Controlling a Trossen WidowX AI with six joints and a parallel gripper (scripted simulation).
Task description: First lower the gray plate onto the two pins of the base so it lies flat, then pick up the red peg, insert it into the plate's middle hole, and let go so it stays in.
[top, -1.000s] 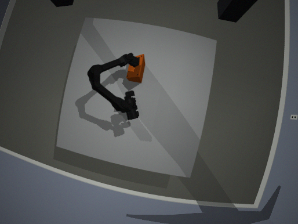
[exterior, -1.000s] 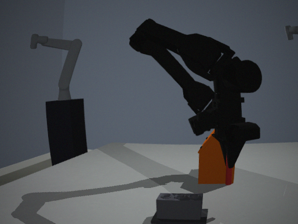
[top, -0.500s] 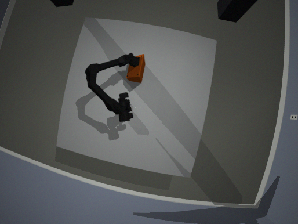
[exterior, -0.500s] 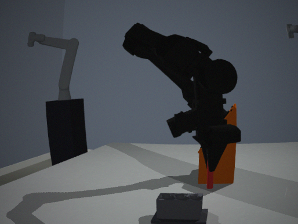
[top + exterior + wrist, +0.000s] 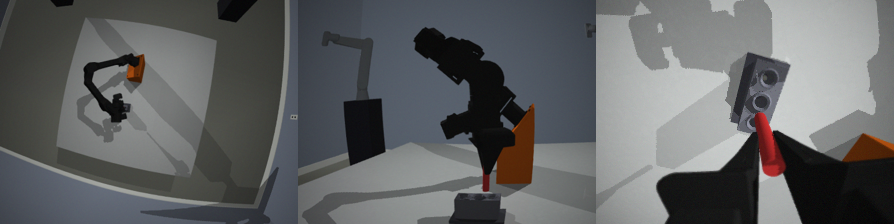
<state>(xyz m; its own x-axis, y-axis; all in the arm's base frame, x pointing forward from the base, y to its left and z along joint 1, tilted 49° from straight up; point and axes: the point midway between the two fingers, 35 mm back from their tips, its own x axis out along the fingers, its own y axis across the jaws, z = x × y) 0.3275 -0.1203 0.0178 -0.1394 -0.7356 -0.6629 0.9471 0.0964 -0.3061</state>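
My gripper tip is now 70 mm above the gray plate and 20 mm to the left of it. From my gripper tip the other things lie so: red peg (right at my gripper tip); base (100 mm below, 10 mm to the right).
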